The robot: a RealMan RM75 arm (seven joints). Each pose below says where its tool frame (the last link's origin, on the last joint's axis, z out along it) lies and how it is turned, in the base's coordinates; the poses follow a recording.
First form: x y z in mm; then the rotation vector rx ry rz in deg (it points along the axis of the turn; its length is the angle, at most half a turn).
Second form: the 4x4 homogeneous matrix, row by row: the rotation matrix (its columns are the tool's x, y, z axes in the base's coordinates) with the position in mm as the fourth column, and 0 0 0 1 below. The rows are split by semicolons. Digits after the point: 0 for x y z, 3 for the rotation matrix.
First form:
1: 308 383 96 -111.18 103.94 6.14
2: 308 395 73 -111.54 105.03 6.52
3: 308 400 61 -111.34 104.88 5.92
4: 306 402 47 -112.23 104.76 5.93
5: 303 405 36 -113.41 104.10 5.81
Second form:
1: 0.119 -0.958 0.261 308; -0.920 -0.008 0.391 383; -0.372 -0.287 -0.883 96; 0 0 0 1
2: 0.108 -0.963 0.249 308; -0.924 -0.005 0.381 395; -0.366 -0.271 -0.890 73; 0 0 0 1
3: 0.109 -0.960 0.257 308; -0.925 -0.004 0.380 400; -0.363 -0.279 -0.889 61; 0 0 0 1
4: 0.116 -0.961 0.249 306; -0.927 -0.015 0.374 402; -0.356 -0.274 -0.893 47; 0 0 0 1
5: 0.130 -0.961 0.243 303; -0.928 -0.032 0.371 405; -0.348 -0.274 -0.896 36; 0 0 0 1
